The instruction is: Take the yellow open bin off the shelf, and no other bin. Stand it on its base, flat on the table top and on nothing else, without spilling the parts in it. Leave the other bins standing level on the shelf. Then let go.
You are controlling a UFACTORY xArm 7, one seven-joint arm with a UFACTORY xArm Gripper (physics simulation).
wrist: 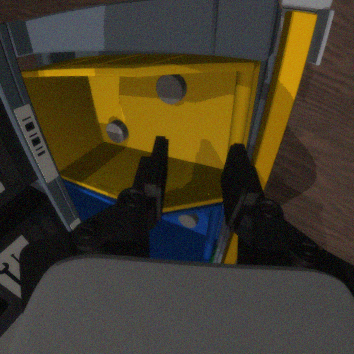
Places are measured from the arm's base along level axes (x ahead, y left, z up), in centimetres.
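Pixels of known places: gripper, fingertip midpoint: (196,158).
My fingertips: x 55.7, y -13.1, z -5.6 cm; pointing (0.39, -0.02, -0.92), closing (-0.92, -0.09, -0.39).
Ahead of a thing's pixels: the offset from my fingertips to its top centre. "*": to the spot under its first point. Level surfaces: height alone.
The yellow open bin @(dx +6.2, dy +1.2, dz +1.3 cm) (150,110) shows in the wrist view at the upper centre, with its open side facing the camera. Two round grey parts @(* dx +4.6, dy -1.7, dz -4.9 cm) (171,89) @(* dx +10.1, dy +4.4, dz -4.9 cm) (117,131) lie in it. My gripper (196,158) is partly open, with nothing between its fingers. Its left finger shows in front of the bin's interior, and its right finger overlaps the bin's right wall and lower right corner. The frame does not show clearly whether the fingertips reach inside the bin or touch that wall. The gripper body hides what lies below.
A blue bin @(dx +4.9, dy +12.0, dz +1.3 cm) (175,242) with a round grey part is partly hidden below the yellow bin. A grey shelf board @(dz +1.7 cm) (160,27) runs along the top, and a grey rail with a label @(* dx +10.5, dy +1.2, dz +3.5 cm) (37,140) runs down the left. A yellow bar @(dx -5.5, dy +10.2, dz +0.0 cm) (285,100) slopes down the right, beside brown wood (330,130).
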